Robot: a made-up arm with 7 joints. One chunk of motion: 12 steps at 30 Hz.
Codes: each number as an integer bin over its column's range. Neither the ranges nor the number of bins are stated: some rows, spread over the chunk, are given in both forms.
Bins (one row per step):
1: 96 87 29 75 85 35 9
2: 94 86 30 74 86 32 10
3: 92 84 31 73 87 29 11
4: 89 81 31 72 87 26 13
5: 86 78 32 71 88 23 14
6: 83 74 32 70 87 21 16
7: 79 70 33 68 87 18 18
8: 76 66 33 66 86 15 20
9: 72 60 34 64 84 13 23
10: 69 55 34 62 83 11 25
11: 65 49 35 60 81 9 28
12: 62 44 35 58 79 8 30
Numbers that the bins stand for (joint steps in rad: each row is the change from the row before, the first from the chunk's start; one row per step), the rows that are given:
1: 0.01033 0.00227 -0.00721 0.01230 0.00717 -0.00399 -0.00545
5: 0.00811 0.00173 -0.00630 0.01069 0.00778 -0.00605 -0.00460
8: 0.00589 0.00100 -0.00600 0.00867 0.00737 -0.00742 -0.00357
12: 0.00278 -0.00033 -0.00539 0.00543 0.00596 -0.00863 -0.00185
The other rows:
2: 0.00989 0.00221 -0.00691 0.01190 0.00737 -0.00451 -0.00528
3: 0.00944 0.00209 -0.00661 0.01149 0.00758 -0.00502 -0.00511
4: 0.00878 0.00191 -0.00661 0.01109 0.00758 -0.00554 -0.00477
6: 0.00744 0.00148 -0.00630 0.01028 0.00758 -0.00639 -0.00425
7: 0.00656 0.00124 -0.00600 0.00947 0.00758 -0.00691 -0.00391
9: 0.00500 0.00064 -0.00570 0.00786 0.00697 -0.00777 -0.00305
10: 0.00433 0.00033 -0.00570 0.00705 0.00677 -0.00811 -0.00271
11: 0.00344 -0.00003 -0.00539 0.00624 0.00636 -0.00845 -0.00219

